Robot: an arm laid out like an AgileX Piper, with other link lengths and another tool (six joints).
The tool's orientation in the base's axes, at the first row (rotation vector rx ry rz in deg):
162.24 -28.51 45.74
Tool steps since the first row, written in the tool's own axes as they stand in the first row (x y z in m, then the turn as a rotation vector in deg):
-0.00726 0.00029 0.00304 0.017 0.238 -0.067
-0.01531 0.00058 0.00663 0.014 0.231 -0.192
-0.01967 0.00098 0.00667 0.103 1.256 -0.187
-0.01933 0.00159 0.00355 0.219 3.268 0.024
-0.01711 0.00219 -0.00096 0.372 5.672 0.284
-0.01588 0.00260 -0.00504 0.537 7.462 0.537
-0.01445 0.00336 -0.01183 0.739 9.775 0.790
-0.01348 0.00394 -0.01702 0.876 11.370 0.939
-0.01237 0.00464 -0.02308 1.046 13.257 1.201
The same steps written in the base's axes. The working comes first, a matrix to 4 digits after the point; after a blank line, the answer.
The tool's axes in the first row as the columns of a matrix, in the base's axes (used below as rounded here):
0.8024 -0.3566 0.4784
-0.2725 -0.9323 -0.2378
0.5309 0.0605 -0.8453

-0.00447 0.00099 -0.00641 -0.103 -0.211 0.080
-0.00932 0.00205 -0.01370 -0.163 -0.174 0.184
-0.01294 0.00286 -0.01602 -0.455 -1.155 0.289
-0.01438 0.00294 -0.01317 -0.978 -3.112 0.294
-0.01497 0.00285 -0.00814 -1.588 -5.457 0.301
-0.01608 0.00310 -0.00401 -1.973 -7.231 0.283
-0.01845 0.00362 0.00253 -2.515 -9.502 0.316
-0.02036 0.00405 0.00747 -2.902 -11.062 0.359
-0.02262 0.00453 0.01322 -3.314 -12.930 0.342

